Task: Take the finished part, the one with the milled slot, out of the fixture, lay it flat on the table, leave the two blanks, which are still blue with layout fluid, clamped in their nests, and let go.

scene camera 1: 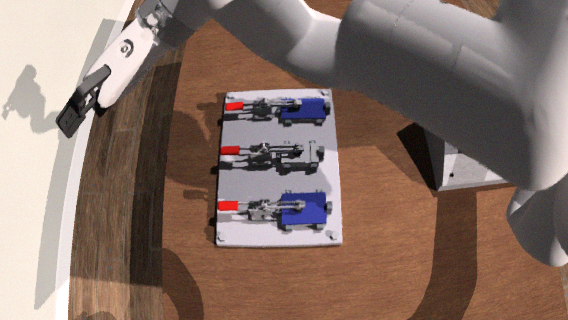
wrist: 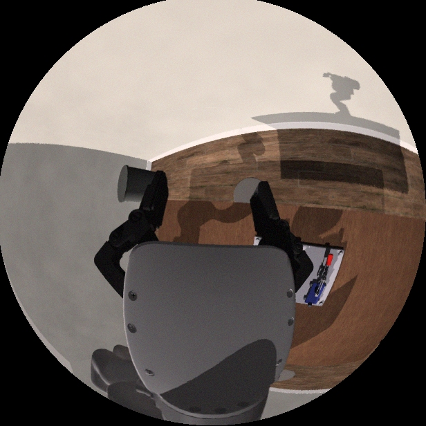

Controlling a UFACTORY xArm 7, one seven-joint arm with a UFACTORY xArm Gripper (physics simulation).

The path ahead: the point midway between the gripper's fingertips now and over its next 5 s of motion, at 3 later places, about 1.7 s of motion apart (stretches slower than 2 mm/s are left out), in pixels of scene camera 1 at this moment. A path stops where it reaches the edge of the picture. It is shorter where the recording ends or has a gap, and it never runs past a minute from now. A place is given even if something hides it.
The gripper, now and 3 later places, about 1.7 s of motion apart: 79, 119; 82, 119; 88, 118; 250, 94
